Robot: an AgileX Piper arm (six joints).
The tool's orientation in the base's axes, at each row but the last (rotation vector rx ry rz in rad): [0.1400 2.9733 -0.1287]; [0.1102 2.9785 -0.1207]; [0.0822 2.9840 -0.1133]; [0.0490 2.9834 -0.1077]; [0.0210 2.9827 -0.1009]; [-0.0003 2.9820 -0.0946]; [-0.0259 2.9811 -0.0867]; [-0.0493 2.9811 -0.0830]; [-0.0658 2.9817 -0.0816]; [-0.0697 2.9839 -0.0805]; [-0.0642 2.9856 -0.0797]
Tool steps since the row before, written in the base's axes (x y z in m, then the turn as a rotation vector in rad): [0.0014 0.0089 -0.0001 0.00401 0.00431 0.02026]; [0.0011 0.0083 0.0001 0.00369 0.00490 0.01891]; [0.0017 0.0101 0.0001 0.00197 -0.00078 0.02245]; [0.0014 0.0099 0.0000 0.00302 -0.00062 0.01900]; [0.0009 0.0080 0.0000 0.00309 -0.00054 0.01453]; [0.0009 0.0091 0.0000 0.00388 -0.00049 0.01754]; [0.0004 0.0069 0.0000 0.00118 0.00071 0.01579]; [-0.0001 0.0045 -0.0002 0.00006 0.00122 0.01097]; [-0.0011 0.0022 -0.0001 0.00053 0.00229 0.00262]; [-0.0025 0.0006 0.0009 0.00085 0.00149 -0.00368]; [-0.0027 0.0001 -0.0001 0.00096 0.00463 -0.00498]
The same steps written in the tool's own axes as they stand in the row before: [-0.0006 0.0090 -0.0005 -0.00692 0.00310 -0.01969]; [-0.0005 0.0083 -0.0006 -0.00634 0.00376 -0.01846]; [-0.0012 0.0102 -0.0006 -0.00548 -0.00225 -0.02176]; [-0.0011 0.0099 -0.0005 -0.00597 -0.00182 -0.01821]; [-0.0008 0.0080 -0.0004 -0.00534 -0.00144 -0.01380]; [-0.0009 0.0091 -0.0004 -0.00659 -0.00158 -0.01664]; [-0.0005 0.0069 -0.0003 -0.00367 -0.00024 -0.01542]; [0.0000 0.0045 -0.0001 -0.00183 0.00058 -0.01087]; [0.0010 0.0022 -0.0002 -0.00104 0.00211 -0.00262]; [0.0023 0.0007 -0.0013 -0.00035 0.00166 0.00369]; [0.0027 0.0002 -0.0003 -0.00041 0.00486 0.00483]
